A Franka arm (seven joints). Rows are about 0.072 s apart.
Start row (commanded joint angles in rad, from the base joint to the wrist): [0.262 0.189 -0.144 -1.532 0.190 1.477 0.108]
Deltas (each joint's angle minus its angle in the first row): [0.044 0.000 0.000 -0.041 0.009 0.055 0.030]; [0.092 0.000 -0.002 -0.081 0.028 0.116 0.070]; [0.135 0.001 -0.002 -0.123 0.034 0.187 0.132]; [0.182 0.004 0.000 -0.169 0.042 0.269 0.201]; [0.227 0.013 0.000 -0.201 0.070 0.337 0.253]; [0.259 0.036 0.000 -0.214 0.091 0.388 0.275]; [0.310 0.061 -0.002 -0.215 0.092 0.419 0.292]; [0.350 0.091 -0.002 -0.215 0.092 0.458 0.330]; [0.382 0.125 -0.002 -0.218 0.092 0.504 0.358]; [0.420 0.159 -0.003 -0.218 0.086 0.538 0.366]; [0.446 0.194 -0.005 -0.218 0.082 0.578 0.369]
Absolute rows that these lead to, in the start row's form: [0.306 0.189 -0.144 -1.573 0.199 1.532 0.138]; [0.354 0.189 -0.146 -1.613 0.218 1.593 0.178]; [0.397 0.190 -0.146 -1.655 0.224 1.664 0.240]; [0.444 0.193 -0.144 -1.701 0.232 1.746 0.309]; [0.489 0.202 -0.144 -1.733 0.260 1.814 0.361]; [0.521 0.225 -0.144 -1.746 0.281 1.865 0.383]; [0.572 0.250 -0.146 -1.747 0.282 1.896 0.400]; [0.612 0.280 -0.146 -1.747 0.282 1.935 0.438]; [0.644 0.314 -0.146 -1.750 0.282 1.981 0.466]; [0.682 0.348 -0.147 -1.750 0.276 2.015 0.474]; [0.708 0.383 -0.149 -1.750 0.272 2.055 0.477]
